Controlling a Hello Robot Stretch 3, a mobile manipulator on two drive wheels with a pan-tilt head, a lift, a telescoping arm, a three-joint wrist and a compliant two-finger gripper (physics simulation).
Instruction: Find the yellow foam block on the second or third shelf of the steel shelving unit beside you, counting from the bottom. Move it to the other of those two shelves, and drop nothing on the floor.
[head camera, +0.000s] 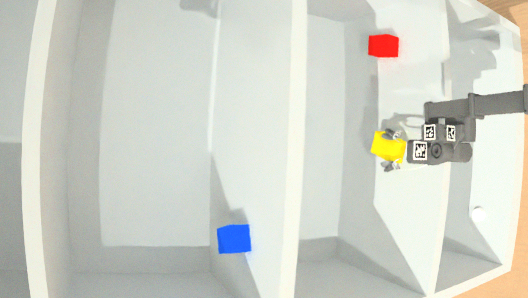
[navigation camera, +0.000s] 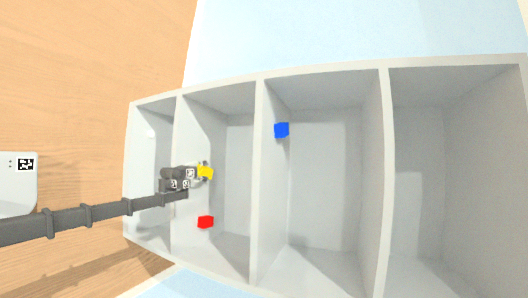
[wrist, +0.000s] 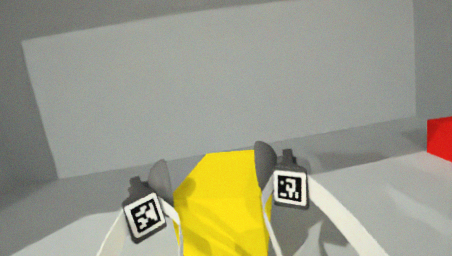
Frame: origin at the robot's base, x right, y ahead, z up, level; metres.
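Seen in the pictures: gripper, fingertip midpoint: (head camera: 382, 149) (navigation camera: 207, 170).
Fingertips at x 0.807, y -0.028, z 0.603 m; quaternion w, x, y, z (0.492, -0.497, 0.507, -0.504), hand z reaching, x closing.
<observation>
Offsets run from my fingertips to a thing's top centre. "pt": to the spot under its first point.
The yellow foam block {dx +0.005, dy -0.009, dz -0.004 m} (head camera: 391, 147) (navigation camera: 205, 172) (wrist: 220, 210) is in the second compartment from the bottom of the shelving unit {pt dx -0.173, dy +0.015, dz +0.372 m} (head camera: 295, 150) (navigation camera: 257, 150). My gripper (head camera: 388, 149) (navigation camera: 204, 171) (wrist: 214, 168) is shut on it, with one rubber fingertip against each side. The block looks slightly raised off the second shelf; its underside is hidden. In the head and navigation views the unit appears on its side, with its bottom toward the wooden floor. The third shelf bears a blue cube {dx +0.028, dy +0.215, dz +0.433 m} (head camera: 234, 239) (navigation camera: 281, 130) near one end.
A red cube {dx +0.037, dy -0.313, dz -0.024 m} (head camera: 383, 46) (navigation camera: 205, 221) (wrist: 441, 139) sits on the second shelf, to the right of the gripper in the wrist view. A small white round thing {dx -0.028, dy +0.224, dz -0.503 m} (head camera: 478, 213) (navigation camera: 150, 133) is in the bottom compartment. Side walls and the shelf board above enclose the gripper's compartment.
</observation>
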